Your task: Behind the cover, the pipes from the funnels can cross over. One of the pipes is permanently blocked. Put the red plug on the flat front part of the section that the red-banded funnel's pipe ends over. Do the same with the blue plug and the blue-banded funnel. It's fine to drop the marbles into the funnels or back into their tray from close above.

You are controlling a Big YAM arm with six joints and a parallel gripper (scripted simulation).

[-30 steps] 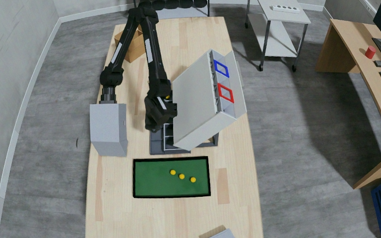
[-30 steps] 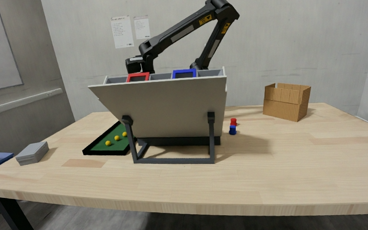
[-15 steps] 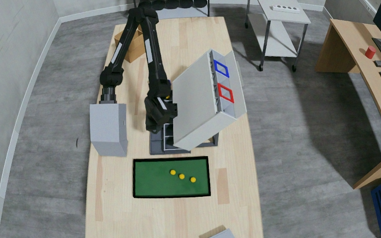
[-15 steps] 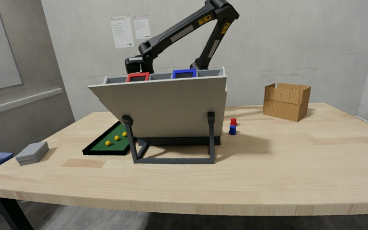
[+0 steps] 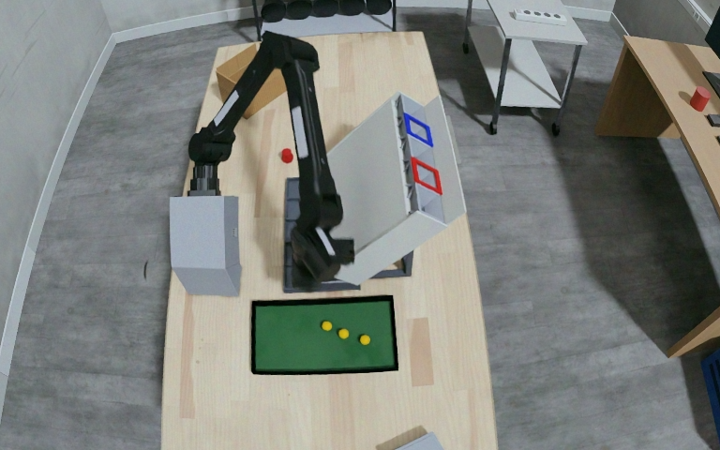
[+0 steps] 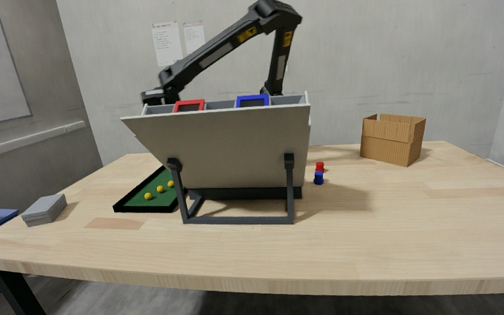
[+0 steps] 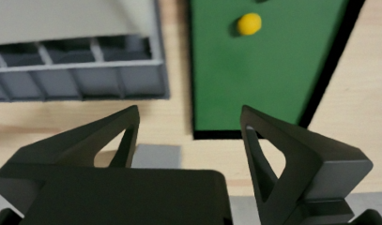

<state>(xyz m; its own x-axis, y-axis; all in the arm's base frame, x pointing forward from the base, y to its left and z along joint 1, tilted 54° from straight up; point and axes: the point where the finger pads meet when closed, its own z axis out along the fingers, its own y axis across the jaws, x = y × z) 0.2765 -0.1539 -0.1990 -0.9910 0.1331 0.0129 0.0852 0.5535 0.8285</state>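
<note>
The green tray is 1 cm ahead of my hand, 9 cm to the right of it and 16 cm below it. Round my hand: grey cover: 15 cm ahead, 23 cm to the left, 4 cm above; grey box: 21 cm ahead, 46 cm to the right, 14 cm below.
</note>
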